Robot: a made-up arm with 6 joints.
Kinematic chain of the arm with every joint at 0, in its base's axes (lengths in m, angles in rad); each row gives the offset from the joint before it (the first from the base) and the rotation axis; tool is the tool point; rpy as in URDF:
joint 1: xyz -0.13 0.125 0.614 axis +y
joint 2: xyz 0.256 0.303 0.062 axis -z
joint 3: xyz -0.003 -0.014 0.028 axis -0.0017 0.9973 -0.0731
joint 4: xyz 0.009 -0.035 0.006 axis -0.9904 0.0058 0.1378
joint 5: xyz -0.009 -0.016 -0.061 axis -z
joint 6: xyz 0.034 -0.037 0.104 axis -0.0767 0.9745 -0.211
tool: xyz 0.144 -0.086 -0.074 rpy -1.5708 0 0
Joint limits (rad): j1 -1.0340..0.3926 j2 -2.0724..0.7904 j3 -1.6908..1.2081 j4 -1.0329..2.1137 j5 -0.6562..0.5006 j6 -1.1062..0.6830
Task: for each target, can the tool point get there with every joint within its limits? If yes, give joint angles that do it. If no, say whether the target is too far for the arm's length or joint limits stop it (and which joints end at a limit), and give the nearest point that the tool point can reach.
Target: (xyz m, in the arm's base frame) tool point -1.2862 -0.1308 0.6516
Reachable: no: too far | nearest point -0.3315 0.2945 0.8131 | short by 1.058 m
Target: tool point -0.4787 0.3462 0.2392
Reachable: no: joint limits stop it (at a limit: joint 1, joint 2, joint 3, joint 4) | nearest point -0.0997 0.3567 0.5036 | short by 0.462 m
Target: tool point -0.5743 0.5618 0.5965
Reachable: no: joint limits stop it (at a limit: joint 1, joint 2, joint 5, joint 6) | nearest point -0.3158 0.4726 0.7341 | short by 0.306 m
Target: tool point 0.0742 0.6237 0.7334
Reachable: yes | joints 0.2047 -1.7073 -0.1910 1.4372 -0.3506 -0.7031
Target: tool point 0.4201 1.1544 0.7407
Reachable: no: too far | nearest point 0.2579 0.6926 0.7033 | short by 0.491 m
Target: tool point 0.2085 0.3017 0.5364
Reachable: yes | joints -0.0147 0.2740 0.8107 0.1932 -0.5543 0.1258
